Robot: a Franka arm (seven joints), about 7 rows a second.
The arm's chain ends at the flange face. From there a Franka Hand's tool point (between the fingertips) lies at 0.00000 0.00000 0.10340 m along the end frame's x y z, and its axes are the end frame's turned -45 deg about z.
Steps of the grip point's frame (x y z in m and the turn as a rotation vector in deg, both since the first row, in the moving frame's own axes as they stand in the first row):
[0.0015, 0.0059, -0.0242, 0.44, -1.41, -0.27]
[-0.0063, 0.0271, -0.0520, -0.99, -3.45, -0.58]
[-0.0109, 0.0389, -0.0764, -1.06, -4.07, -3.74]
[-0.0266, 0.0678, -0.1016, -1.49, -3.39, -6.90]
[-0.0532, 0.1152, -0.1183, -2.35, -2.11, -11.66]
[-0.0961, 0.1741, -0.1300, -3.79, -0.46, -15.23]
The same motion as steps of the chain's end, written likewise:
[0.0076, 0.0019, -0.0242, -0.69, -1.31, -0.27]
[0.0178, 0.0179, -0.0518, -3.14, -1.74, -0.58]
[0.0234, 0.0286, -0.0761, -3.63, -2.13, -3.74]
[0.0312, 0.0604, -0.1014, -3.45, -1.34, -6.90]
[0.0430, 0.1135, -0.1181, -3.15, 0.17, -11.66]
[0.0502, 0.1863, -0.1298, -3.01, 2.35, -15.23]

